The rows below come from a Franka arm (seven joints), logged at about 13 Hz.
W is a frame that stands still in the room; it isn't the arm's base.
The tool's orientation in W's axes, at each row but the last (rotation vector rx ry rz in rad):
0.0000 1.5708 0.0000
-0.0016 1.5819 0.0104
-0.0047 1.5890 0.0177
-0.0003 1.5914 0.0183
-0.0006 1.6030 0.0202
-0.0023 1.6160 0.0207
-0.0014 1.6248 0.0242
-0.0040 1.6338 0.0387
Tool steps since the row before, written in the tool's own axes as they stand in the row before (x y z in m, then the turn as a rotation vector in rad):
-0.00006 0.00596 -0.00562 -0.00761 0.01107 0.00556
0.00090 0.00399 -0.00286 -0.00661 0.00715 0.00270
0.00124 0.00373 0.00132 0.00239 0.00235 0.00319
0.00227 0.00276 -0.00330 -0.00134 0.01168 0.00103
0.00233 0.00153 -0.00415 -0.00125 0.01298 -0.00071
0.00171 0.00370 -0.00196 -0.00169 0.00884 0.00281
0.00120 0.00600 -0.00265 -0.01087 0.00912 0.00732
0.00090 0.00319 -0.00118 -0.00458 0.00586 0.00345
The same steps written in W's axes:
-0.00562 0.00596 0.00006 0.00556 0.01107 0.00761
-0.00290 0.00397 -0.00085 0.00272 0.00713 0.00662
0.00124 0.00376 -0.00123 0.00311 0.00241 -0.00243
-0.00338 0.00275 -0.00217 0.00092 0.01168 0.00145
-0.00424 0.00150 -0.00218 -0.00084 0.01295 0.00144
-0.00209 0.00369 -0.00158 0.00276 0.00886 0.00167
-0.00281 0.00597 -0.00097 0.00775 0.00909 0.01059
-0.00132 0.00317 -0.00075 0.00358 0.00586 0.00449

